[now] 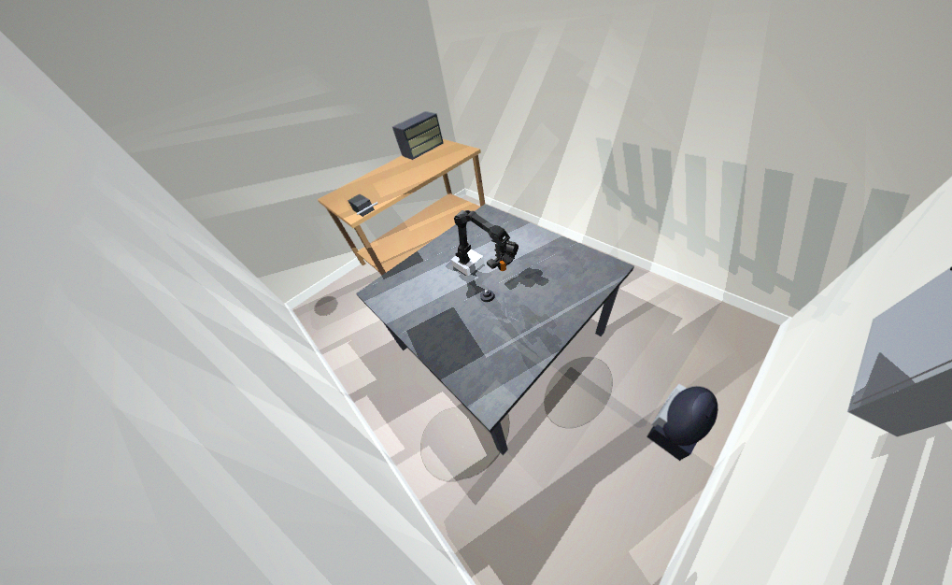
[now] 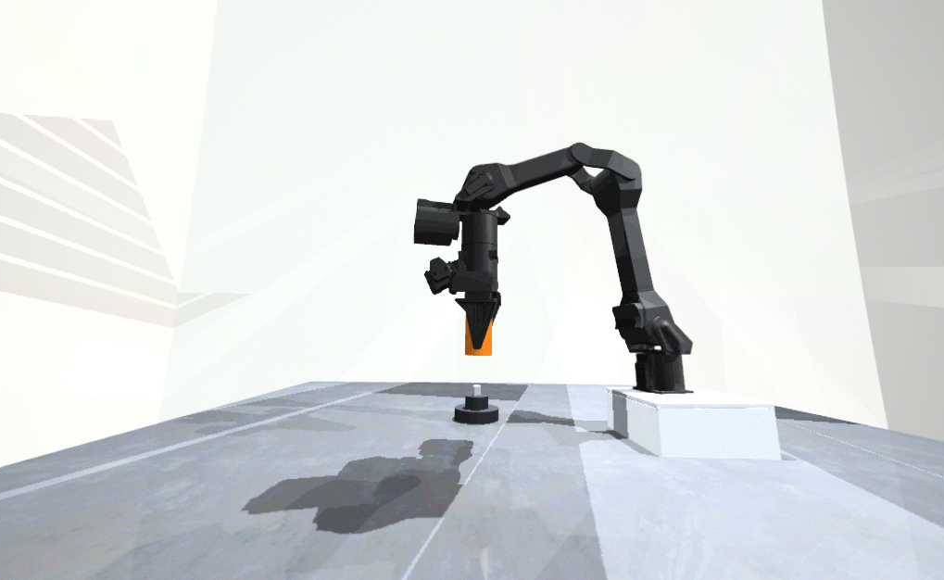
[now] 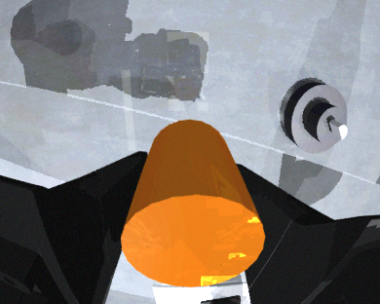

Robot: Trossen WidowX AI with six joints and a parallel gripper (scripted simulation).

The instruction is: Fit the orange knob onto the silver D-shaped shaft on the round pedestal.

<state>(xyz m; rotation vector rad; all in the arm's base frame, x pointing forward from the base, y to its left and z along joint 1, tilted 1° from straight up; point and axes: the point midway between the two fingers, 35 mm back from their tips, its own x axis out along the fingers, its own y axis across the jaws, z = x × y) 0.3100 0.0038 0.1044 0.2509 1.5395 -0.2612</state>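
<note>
My gripper tip is now 30 mm past the round pedestal, 150 mm to the left of it and 100 mm above it. Round my gripper tip: orange knob 30 mm above.
</note>
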